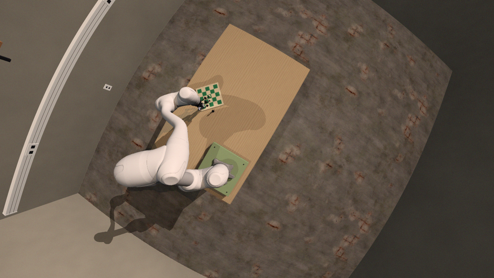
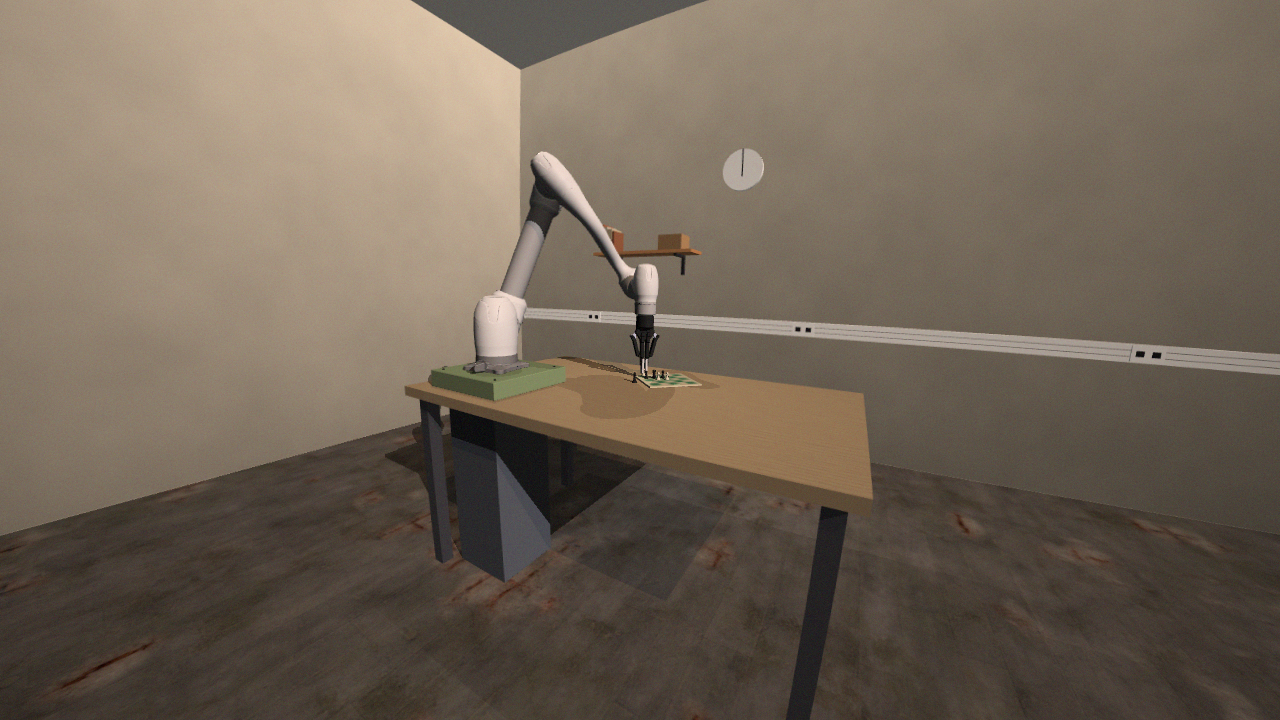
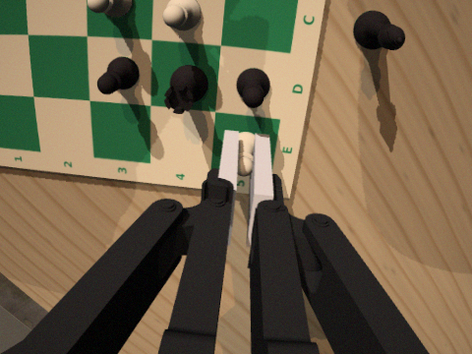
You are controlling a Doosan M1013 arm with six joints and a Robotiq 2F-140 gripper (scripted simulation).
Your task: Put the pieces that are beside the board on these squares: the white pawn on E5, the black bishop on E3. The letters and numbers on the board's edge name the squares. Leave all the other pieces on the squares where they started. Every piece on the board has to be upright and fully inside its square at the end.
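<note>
Now: hand 11 cm short of the chessboard, 1 cm to the left of it and 5 cm above it.
</note>
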